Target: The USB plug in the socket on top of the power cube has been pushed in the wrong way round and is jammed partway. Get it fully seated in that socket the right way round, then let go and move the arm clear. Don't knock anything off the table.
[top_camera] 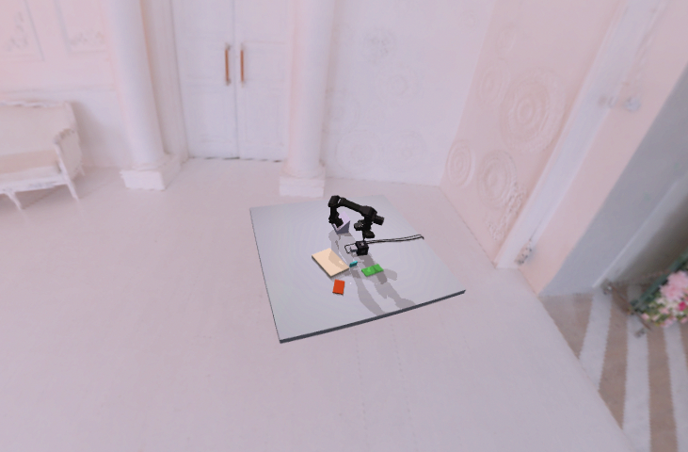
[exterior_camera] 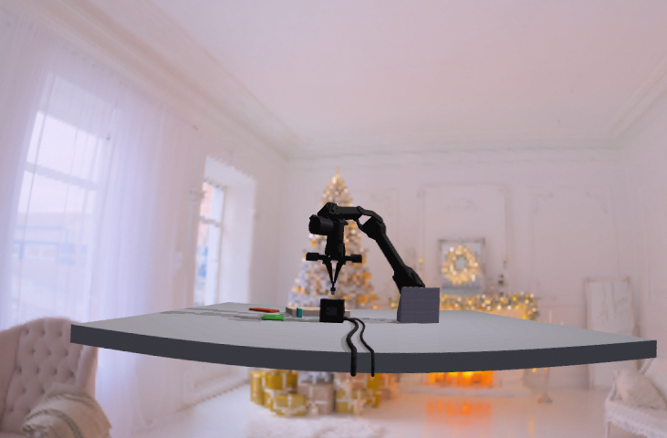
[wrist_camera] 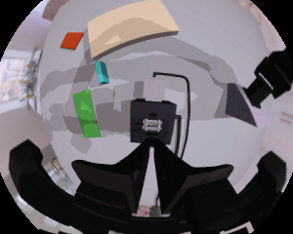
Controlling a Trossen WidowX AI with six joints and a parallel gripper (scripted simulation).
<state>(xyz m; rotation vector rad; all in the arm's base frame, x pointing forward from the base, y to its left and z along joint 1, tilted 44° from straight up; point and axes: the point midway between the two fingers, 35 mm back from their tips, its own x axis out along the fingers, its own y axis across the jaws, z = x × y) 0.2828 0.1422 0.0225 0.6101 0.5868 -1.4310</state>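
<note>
Now: gripper tip 6 cm above the USB socket. From my gripper tip the other things lie so: dark USB plug: 2 cm below; teal block: 13 cm ahead, 10 cm to the right, 11 cm below; green block: 20 cm ahead, 1 cm to the left, 13 cm below.
</note>
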